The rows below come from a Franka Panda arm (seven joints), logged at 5 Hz.
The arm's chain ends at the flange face. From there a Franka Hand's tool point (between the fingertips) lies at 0.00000 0.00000 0.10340 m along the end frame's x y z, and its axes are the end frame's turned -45 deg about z.
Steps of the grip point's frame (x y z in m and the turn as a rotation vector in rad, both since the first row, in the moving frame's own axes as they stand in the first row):
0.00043 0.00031 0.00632 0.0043 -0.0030 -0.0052
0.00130 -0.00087 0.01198 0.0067 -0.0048 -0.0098
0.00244 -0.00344 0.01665 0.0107 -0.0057 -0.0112
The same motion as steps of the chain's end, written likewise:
0.00106 0.00001 0.00632 0.0009 -0.0052 -0.0052
0.00115 -0.00140 0.01198 0.0013 -0.0081 -0.0098
0.00049 -0.00380 0.01666 0.0035 -0.0116 -0.0112

